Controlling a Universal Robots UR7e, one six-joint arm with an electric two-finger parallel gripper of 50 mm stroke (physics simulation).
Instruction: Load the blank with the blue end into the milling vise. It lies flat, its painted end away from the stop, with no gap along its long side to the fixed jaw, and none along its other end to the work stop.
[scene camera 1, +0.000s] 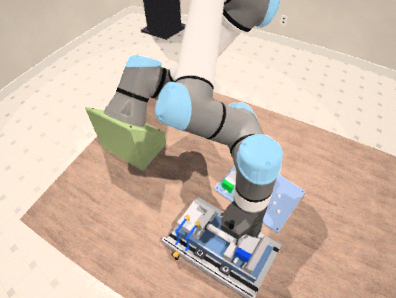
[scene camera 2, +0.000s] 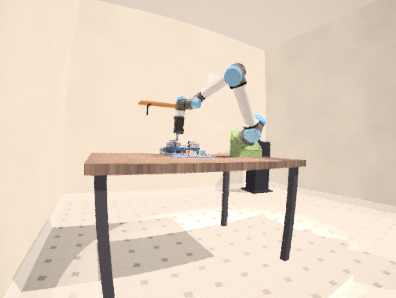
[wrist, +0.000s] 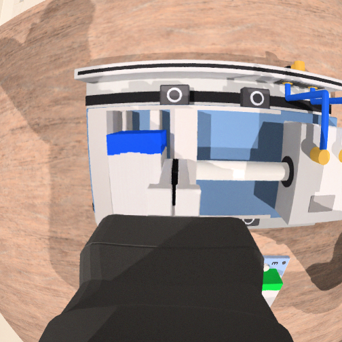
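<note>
The blank with the blue end (scene camera 1: 243, 254) (wrist: 135, 180) lies flat in the vise (scene camera 2: 172, 149) (wrist: 225, 135). Its blue end points toward the rail side. In the wrist view its left long side appears to meet the fixed jaw (wrist: 100, 175); no clear gap shows there. The moving jaw (wrist: 184, 135) stands along its other long side, very close to it. My gripper (scene camera 2: 177, 138) (wrist: 174, 172) is shut and empty, its fingertips over the edge between blank and moving jaw; whether they touch either is unclear. The blank's unpainted end and the work stop are hidden behind the gripper body.
A light blue tray (scene camera 1: 292, 196) (scene camera 2: 192, 157) with a green-ended blank (scene camera 1: 227, 186) (wrist: 271, 281) lies beside the vise. Blue bent pipes with orange ends (scene camera 1: 188, 239) (wrist: 325, 120) rise at the vise's screw end. A green pedestal (scene camera 1: 125, 145) (scene camera 2: 242, 146) stands under the arm's base.
</note>
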